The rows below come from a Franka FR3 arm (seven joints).
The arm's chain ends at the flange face. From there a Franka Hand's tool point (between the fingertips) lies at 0.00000 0.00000 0.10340 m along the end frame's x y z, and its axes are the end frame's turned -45 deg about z.
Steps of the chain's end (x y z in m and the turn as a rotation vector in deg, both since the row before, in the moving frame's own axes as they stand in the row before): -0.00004, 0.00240, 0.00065, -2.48, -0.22, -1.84; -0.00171, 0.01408, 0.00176, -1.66, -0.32, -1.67; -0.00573, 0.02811, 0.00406, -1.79, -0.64, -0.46; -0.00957, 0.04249, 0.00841, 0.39, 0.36, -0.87; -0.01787, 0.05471, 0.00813, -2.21, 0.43, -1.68
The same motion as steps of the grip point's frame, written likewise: -0.00512, 0.00461, 0.00055, -1.60, -1.91, -1.84; -0.01367, 0.01049, 0.00171, -0.95, -1.40, -1.67; -0.02702, 0.01730, 0.00400, -0.81, -1.72, -0.46; -0.03586, 0.02323, 0.00841, 0.02, 0.53, -0.87; -0.05354, 0.02945, 0.00805, -1.87, -1.26, -1.68
